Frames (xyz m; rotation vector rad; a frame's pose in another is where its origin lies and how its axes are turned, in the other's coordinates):
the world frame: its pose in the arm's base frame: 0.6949 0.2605 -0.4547 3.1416 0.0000 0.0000
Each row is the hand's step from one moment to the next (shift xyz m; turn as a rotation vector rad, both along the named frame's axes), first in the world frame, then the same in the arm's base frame.
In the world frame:
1: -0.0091 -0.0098 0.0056 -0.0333 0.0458 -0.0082
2: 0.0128 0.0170 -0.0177 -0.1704 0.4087 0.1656
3: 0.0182 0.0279 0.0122 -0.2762 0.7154 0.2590
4: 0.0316 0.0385 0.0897 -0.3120 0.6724 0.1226
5: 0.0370 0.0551 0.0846 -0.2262 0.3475 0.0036
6: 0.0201 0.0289 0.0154 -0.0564 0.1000 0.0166
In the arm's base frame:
1: -0.0091 0.0098 -0.0056 -0.0333 -0.0458 0.0082
2: 0.0128 -0.0170 0.0177 -0.1704 -0.4087 -0.1656
3: 0.0182 -0.0279 -0.0122 -0.2762 -0.7154 -0.2590
4: 0.0316 -0.0385 -0.0897 -0.3120 -0.6724 -0.1226
5: 0.0370 -0.0551 -0.0846 -0.2262 -0.3475 -0.0036
6: 0.0201 -0.0289 -0.0154 -0.0564 -0.1000 -0.0166

